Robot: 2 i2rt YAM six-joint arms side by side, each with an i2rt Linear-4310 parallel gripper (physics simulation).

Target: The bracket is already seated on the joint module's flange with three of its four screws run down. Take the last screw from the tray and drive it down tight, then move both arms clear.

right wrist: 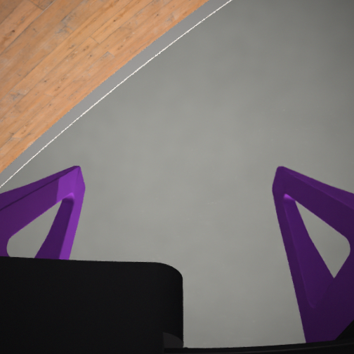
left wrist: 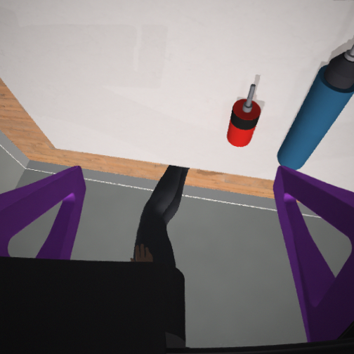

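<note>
My left gripper is open with nothing between its purple fingers; it hangs over the table's wooden edge and the grey floor. A blue cylindrical tool with a dark nose and a metal shaft lies at the right of the left wrist view, beyond the right finger's tip. A short red driver with a black band and a metal shaft is to its left. My right gripper is open and empty, above the grey floor beside the wooden surface. The bracket, joint module, screws and tray do not show in either view.
The white work surface has a wooden border along its near side. Part of a dark-clothed figure with a hand shows below that edge. In the right wrist view, a wooden surface fills the upper left, next to grey floor.
</note>
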